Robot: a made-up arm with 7 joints.
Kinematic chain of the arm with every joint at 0, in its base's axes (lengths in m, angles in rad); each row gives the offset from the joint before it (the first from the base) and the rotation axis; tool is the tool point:
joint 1: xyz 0 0 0.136 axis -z
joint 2: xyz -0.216 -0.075 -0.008 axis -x
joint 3: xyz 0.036 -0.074 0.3 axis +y
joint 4: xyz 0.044 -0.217 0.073 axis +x
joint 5: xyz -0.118 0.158 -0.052 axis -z
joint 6: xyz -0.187 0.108 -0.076 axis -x
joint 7: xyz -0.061 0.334 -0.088 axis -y
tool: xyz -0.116 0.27 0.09
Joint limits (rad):
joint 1: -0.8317..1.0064
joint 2: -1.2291..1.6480
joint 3: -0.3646..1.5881
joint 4: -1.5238..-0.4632
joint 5: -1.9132..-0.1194
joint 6: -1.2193..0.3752
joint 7: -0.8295..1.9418
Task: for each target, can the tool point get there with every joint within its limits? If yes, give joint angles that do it. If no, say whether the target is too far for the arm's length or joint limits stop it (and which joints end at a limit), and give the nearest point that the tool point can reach.
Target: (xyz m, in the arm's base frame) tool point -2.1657 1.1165 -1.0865
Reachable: no: too far | nearest point -1.1872 0.4355 -0.4409 | short by 1.356 m
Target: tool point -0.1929 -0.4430 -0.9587
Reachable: no: joint limits stop it (at a limit: joint 1, joint 3, joint 4, joint 6) | nearest point -0.1862 -0.4185 -0.8035 | short by 0.157 m
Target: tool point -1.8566 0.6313 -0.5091
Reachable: no: too far | nearest point -1.3015 0.3396 -0.3223 | short by 0.654 m
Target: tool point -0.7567 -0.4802 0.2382
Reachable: yes | joints -0.6068 -0.3739 -0.0915 -1.0160 -0.6417 -0.9168 1.3472
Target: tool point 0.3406 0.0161 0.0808
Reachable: no: joint limits stop it (at a limit: joint 1, joint 3, joint 5, joint 6) | nearest point 0.4879 0.0773 0.0608 | short by 0.161 m
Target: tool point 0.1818 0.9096 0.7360
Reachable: yes | joints 0.6483 1.0500 1.3562 -1.0557 -0.9893 -0.4325 -0.0042
